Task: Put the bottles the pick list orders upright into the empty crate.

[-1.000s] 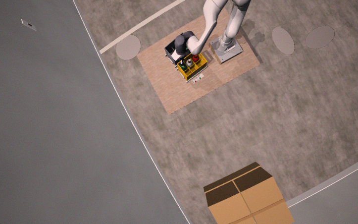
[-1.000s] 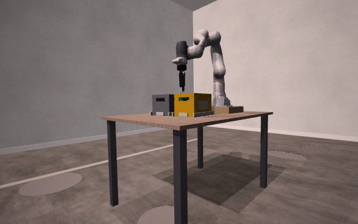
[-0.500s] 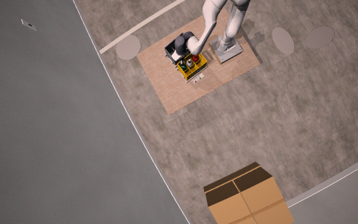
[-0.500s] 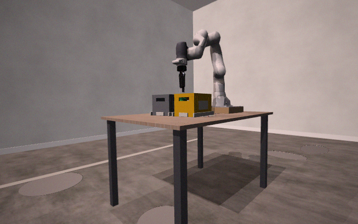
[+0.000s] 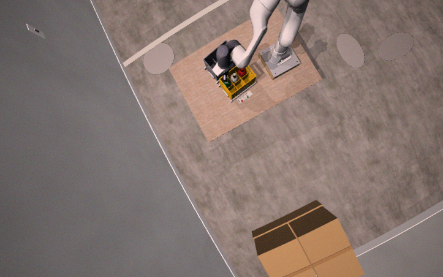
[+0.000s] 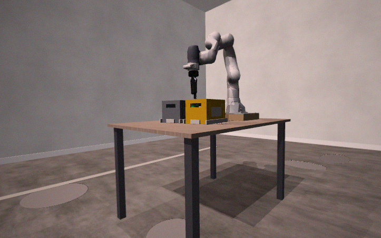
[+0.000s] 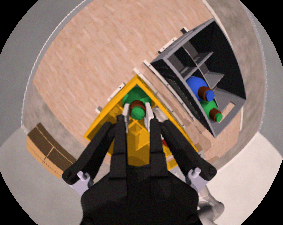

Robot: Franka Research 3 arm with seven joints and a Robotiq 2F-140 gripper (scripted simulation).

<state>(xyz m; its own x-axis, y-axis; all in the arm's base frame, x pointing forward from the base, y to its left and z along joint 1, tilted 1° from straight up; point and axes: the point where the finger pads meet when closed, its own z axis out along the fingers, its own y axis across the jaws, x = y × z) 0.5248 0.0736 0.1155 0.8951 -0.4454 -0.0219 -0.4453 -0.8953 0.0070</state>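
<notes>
Now: the white bottle 8 cm behind my hand, 2 cm to the right of it and 10 cm below it. Also, from my hand: blue bottle (5 cm behind, 17 cm to the right, 10 cm below); yellow crate (10 cm behind, 2 cm to the left, 10 cm below); red bottle (17 cm behind, 4 cm to the right, 10 cm below).
</notes>
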